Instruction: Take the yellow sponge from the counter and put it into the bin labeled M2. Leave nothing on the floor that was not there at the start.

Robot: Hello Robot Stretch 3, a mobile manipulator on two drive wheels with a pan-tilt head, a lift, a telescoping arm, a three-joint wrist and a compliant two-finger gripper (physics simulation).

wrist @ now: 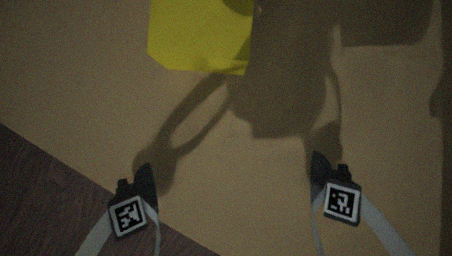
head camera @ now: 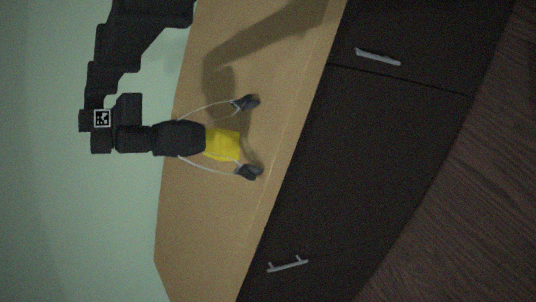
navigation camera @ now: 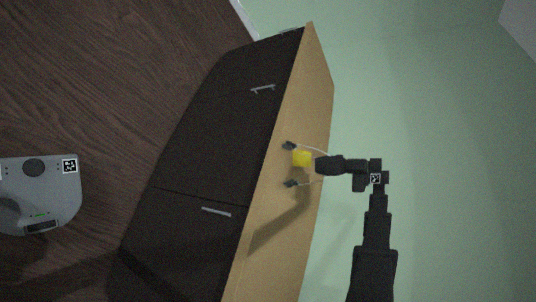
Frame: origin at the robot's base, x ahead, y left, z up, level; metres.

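Where they show: gripper, fingertip midpoint: [head camera: 259, 137] [navigation camera: 283, 164]; robot's base, link origin: [navigation camera: 34, 166].
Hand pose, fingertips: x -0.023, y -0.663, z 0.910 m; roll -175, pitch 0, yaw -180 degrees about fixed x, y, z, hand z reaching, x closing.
Observation:
Each offset is from my fingertips to the centre of the thing. "pt": to the spot under its first point. Level surfaces: height alone.
The yellow sponge @(0.008 m ahead, 0.134 m right, 0.022 m up) [head camera: 222, 144] [navigation camera: 302, 158] [wrist: 200, 35] lies on the tan counter @(0.000 m up) [head camera: 200, 225] [navigation camera: 270, 272] [wrist: 400, 150]. The gripper's palm hides part of the sponge in the head view, and the top image edge cuts it off in the wrist view. My gripper [head camera: 249, 137] [navigation camera: 290, 164] [wrist: 231, 175] is open above the counter, with its fingers wide apart and nothing held. In the head view the fingertips are nearer the counter's front edge than the sponge. In the wrist view the sponge is above and left of the midpoint between them. The bin labeled M2 does not show.
Dark cabinet fronts [head camera: 360, 165] [navigation camera: 200, 145] with bar handles @(pt 0.149 m back, 0.193 m left, 0.156 m down) [head camera: 377, 56] [navigation camera: 216, 211] drop from the counter's front edge. A green wall [head camera: 50, 200] [navigation camera: 440, 150] stands behind the counter. The robot's grey base [navigation camera: 42, 192] is on the dark wood floor @(0.910 m down) [head camera: 465, 225] [navigation camera: 100, 75] [wrist: 40, 200].

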